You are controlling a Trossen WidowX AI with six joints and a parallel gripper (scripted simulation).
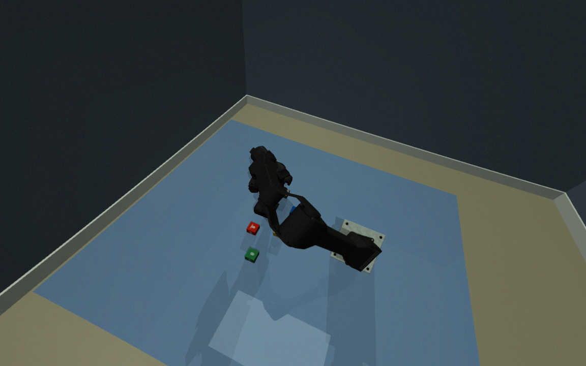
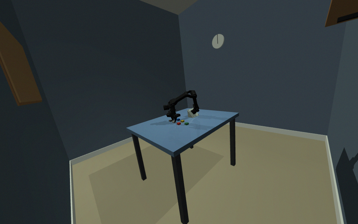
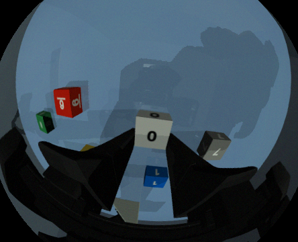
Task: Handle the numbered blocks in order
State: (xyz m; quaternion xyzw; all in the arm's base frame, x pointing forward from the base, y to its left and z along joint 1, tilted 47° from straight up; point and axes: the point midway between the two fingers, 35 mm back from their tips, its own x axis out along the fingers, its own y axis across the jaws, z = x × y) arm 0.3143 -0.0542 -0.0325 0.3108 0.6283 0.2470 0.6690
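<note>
Now: gripper tip 1 cm short of the white block. Also, from my gripper tip: yellow block: 5 cm behind, 8 cm to the left; blue block: 8 cm behind, 1 cm to the right; grey block: 1 cm behind, 8 cm to the right.
</note>
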